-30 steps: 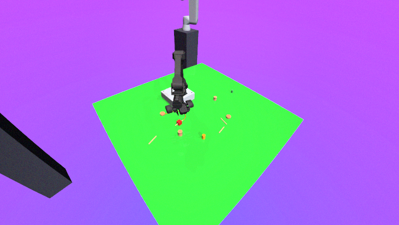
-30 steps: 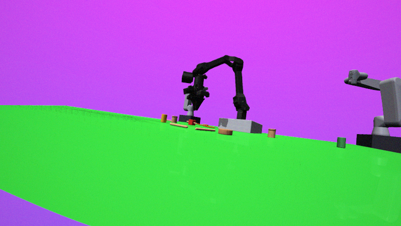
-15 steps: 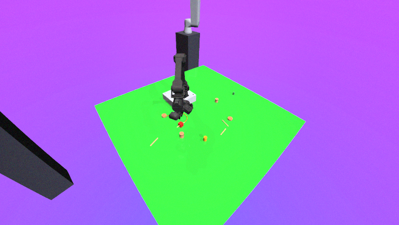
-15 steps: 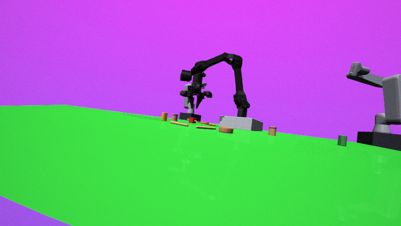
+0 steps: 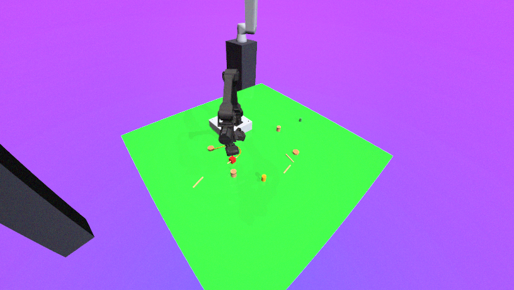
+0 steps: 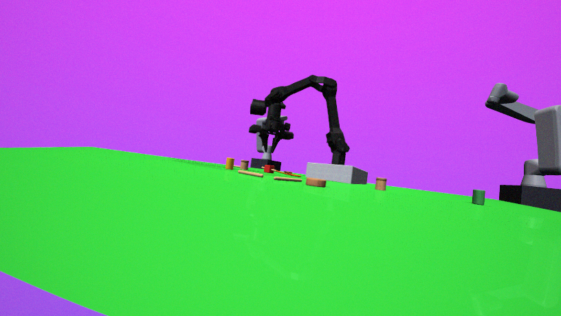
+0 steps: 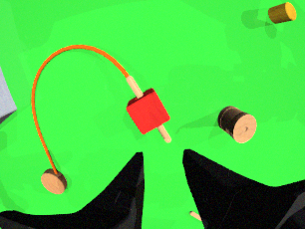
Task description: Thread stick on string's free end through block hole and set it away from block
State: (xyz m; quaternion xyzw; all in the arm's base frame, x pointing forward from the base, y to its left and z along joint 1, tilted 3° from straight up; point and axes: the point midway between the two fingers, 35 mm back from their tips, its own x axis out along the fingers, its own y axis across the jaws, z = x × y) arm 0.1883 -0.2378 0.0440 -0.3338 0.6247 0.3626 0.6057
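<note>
My gripper tip is now 7 cm above the red block and 1 cm to the right of it. Also, from my gripper tip: round wooden button (17 cm behind, 8 cm below, 1 cm to the right); thin wooden stick (7 cm below, 3 cm to the left); tan cylinder (8 cm ahead, 6 cm below, 5 cm to the right).
</note>
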